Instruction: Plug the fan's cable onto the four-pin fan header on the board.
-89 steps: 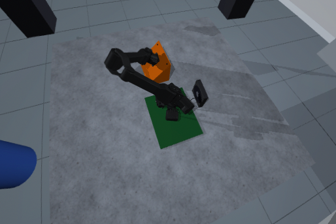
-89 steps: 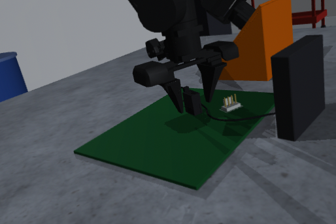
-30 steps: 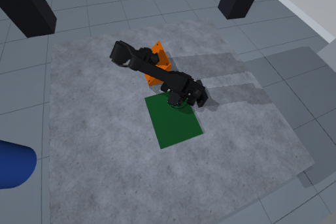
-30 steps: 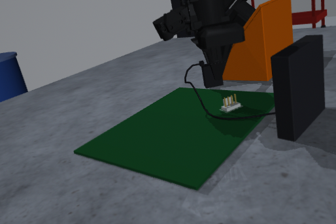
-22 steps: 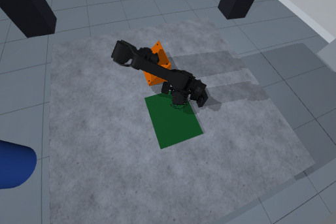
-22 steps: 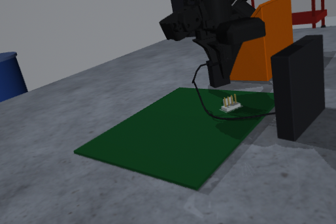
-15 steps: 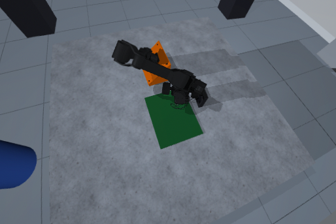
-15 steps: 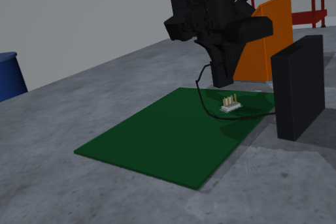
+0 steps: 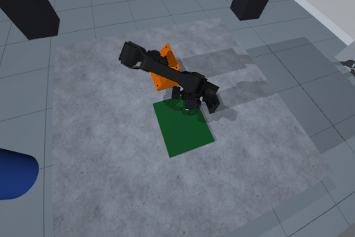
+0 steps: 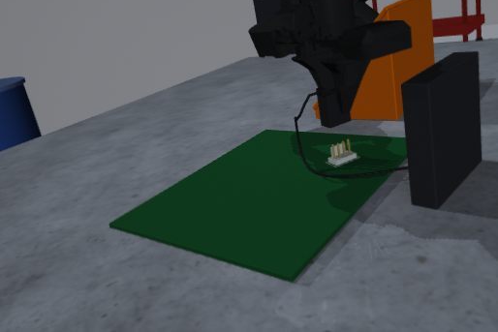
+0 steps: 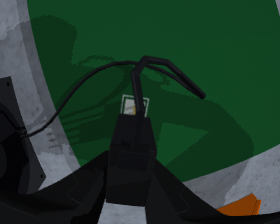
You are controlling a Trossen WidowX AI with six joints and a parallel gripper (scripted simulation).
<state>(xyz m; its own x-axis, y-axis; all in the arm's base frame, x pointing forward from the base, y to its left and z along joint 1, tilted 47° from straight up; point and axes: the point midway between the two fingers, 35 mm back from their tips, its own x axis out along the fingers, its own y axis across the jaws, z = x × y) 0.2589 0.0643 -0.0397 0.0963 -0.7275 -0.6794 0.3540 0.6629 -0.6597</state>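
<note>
My gripper tip is now 60 mm above the white four-pin fan header. Round my gripper tip: black fan (10 mm ahead, 120 mm to the left, 10 mm below); green board (70 mm ahead, 50 mm to the right, 80 mm below); black fan plug (10 mm ahead, 10 mm above).
</note>
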